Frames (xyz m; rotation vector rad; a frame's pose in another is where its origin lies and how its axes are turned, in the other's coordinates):
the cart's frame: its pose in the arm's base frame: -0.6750 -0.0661 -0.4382 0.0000 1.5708 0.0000
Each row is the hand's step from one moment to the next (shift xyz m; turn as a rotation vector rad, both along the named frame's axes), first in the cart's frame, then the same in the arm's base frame.
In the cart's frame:
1: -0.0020 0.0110 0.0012 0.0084 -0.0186 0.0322
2: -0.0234 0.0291 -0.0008 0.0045 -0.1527 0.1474
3: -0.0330 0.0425 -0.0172 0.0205 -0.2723 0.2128
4: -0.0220 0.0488 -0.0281 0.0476 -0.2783 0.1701
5: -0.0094 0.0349 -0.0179 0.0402 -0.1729 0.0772
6: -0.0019 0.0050 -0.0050 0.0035 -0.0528 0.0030
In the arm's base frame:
1: 0.0012 0.0110 0.0020 0.0322 -0.0186 -0.0084
2: -0.0008 0.0291 0.0234 0.1474 -0.1527 -0.0045
3: -0.0172 0.0425 0.0330 0.2128 -0.2723 -0.0205
4: -0.0281 0.0488 0.0220 0.1701 -0.2783 -0.0476
5: -0.0179 0.0349 0.0094 0.0772 -0.1729 -0.0402
6: -0.0050 0.0050 0.0019 0.0030 -0.0528 -0.0035

